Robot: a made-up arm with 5 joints. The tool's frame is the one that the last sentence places.
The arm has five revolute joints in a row. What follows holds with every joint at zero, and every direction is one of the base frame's. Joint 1 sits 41.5 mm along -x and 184.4 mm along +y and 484.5 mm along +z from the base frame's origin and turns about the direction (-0.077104, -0.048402, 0.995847), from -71.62 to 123.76 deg. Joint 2 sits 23.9 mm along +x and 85.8 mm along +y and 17.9 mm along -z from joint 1 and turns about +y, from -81.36 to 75.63 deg. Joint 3 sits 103.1 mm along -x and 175.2 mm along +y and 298.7 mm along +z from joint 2 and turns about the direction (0.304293, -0.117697, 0.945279), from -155.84 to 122.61 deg. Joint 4 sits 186.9 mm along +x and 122 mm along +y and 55.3 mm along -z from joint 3 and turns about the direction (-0.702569, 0.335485, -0.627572), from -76.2 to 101.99 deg. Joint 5 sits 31.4 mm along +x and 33.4 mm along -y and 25.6 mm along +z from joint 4 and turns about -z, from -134.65 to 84.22 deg. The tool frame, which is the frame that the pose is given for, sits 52.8 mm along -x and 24.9 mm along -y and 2.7 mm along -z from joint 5; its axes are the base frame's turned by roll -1.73, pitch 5.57 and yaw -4.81 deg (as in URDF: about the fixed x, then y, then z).
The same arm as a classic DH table. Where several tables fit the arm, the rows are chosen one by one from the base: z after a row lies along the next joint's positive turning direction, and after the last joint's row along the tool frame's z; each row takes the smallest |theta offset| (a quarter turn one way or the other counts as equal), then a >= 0, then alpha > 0; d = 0 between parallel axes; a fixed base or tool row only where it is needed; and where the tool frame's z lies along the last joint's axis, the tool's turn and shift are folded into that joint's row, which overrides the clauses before.
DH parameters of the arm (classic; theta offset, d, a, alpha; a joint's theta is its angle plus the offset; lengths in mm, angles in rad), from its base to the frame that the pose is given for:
base (fixed): -1.0102 1172.5 -178.2 0.0912
joint 1: 1.0121 -710.6 22.4 -1.6192
joint 2: 0.3887 290.0 -189.7 1.6888
joint 3: 1.1084 53.8 195.8 -2.5802
joint 4: -0.0468 -280.5 -16.6 -0.8924
joint 5: -0.6632 -545.9 -12.9 -3.0398
tool (fixed): -1.8710 -560.3 0.0 0.0000
Joint limits (rad, base to tool): -1.2500..2.1600 -1.4200..1.3200 -2.7199..2.1399 -1.3299..1.7801 -2.3501..1.4699

